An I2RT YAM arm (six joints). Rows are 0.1 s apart.
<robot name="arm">
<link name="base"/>
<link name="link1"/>
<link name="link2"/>
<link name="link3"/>
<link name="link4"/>
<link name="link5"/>
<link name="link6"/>
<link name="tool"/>
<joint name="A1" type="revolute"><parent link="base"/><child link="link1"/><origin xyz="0.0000 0.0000 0.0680" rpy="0.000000 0.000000 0.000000"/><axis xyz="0 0 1"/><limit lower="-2.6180" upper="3.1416"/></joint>
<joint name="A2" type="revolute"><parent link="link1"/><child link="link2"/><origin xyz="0.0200 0.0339 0.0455" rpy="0.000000 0.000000 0.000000"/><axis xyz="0 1 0"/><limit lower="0.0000" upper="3.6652"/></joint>
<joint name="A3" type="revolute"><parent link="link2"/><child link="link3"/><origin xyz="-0.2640 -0.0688 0.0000" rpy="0.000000 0.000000 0.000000"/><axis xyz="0 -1 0"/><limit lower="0.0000" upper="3.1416"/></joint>
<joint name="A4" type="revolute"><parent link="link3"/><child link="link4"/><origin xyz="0.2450 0.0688 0.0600" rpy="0.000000 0.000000 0.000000"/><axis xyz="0 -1 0"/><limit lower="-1.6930" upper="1.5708"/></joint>
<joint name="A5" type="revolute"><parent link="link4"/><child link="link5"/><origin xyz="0.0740 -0.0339 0.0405" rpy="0.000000 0.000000 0.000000"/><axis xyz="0 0 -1"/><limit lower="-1.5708" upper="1.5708"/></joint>
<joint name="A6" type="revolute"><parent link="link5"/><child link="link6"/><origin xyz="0.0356 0.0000 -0.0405" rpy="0.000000 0.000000 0.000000"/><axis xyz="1 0 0"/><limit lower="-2.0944" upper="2.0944"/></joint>
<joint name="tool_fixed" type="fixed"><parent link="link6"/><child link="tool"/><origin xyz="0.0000 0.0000 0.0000" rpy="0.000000 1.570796 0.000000"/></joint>
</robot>
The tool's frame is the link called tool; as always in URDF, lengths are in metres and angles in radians.
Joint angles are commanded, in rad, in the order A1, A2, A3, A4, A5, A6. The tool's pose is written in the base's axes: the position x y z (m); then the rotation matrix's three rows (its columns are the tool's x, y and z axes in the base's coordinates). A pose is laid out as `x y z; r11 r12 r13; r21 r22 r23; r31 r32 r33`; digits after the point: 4 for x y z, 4 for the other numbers.
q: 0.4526 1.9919 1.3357 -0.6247 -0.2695 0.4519
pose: 0.3462 0.1789 0.1487; -0.9892 -0.0645 0.1314; -0.0130 0.9329 0.3599; -0.1457 0.3544 -0.9237
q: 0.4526 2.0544 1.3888 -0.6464 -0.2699 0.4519
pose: 0.3558 0.1836 0.1384; -0.9929 -0.0547 0.1052; -0.0148 0.9375 0.3477; -0.1177 0.3436 -0.9317
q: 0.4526 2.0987 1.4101 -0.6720 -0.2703 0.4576
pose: 0.3582 0.1847 0.1263; -0.9974 -0.0344 0.0641; -0.0116 0.9446 0.3281; -0.0718 0.3265 -0.9425
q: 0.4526 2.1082 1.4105 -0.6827 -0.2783 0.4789
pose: 0.3572 0.1846 0.1226; -0.9990 -0.0078 0.0435; 0.0069 0.9451 0.3266; -0.0437 0.3266 -0.9441
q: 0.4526 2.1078 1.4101 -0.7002 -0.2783 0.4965
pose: 0.3554 0.1837 0.1223; -0.9995 0.0149 0.0286; 0.0233 0.9473 0.3194; -0.0224 0.3199 -0.9472
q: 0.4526 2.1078 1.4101 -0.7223 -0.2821 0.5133
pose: 0.3532 0.1828 0.1220; -0.9992 0.0379 0.0080; 0.0386 0.9488 0.3134; 0.0043 0.3135 -0.9496
